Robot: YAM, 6 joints.
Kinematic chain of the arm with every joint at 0, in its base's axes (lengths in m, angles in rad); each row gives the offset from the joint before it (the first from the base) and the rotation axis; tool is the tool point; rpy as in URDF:
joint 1: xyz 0 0 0.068 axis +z
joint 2: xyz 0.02 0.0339 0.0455 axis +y
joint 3: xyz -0.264 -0.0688 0 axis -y
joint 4: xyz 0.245 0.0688 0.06 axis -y
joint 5: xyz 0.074 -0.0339 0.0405 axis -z
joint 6: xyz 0.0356 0 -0.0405 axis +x
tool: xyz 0 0 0 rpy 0 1.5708 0
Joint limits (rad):
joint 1: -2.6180..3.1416
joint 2: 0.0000..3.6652
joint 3: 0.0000..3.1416
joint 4: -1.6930..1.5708
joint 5: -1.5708..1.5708
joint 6: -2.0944..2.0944
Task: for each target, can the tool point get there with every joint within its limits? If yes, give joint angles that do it. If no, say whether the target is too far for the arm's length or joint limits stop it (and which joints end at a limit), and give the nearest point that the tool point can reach.
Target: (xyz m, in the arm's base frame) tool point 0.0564 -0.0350 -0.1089
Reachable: yes | joints -0.6118 3.3378 1.0457 -1.3517 -0.1043 1.1970
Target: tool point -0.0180 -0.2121 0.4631
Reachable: yes | joints 1.5975 0.3435 2.0016 -1.4394 -0.7266 -0.1532
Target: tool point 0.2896 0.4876 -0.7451
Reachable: no: too far | nearest point 0.2011 0.3387 -0.3499 | short by 0.431 m
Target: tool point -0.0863 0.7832 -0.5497
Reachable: no: too far | nearest point -0.0555 0.5034 -0.2724 | short by 0.395 m
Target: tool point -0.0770 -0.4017 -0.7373
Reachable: no: too far | nearest point -0.0616 -0.3216 -0.3717 | short by 0.375 m
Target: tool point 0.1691 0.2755 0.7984
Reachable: no: too far | nearest point 0.1430 0.2330 0.6858 | short by 0.123 m
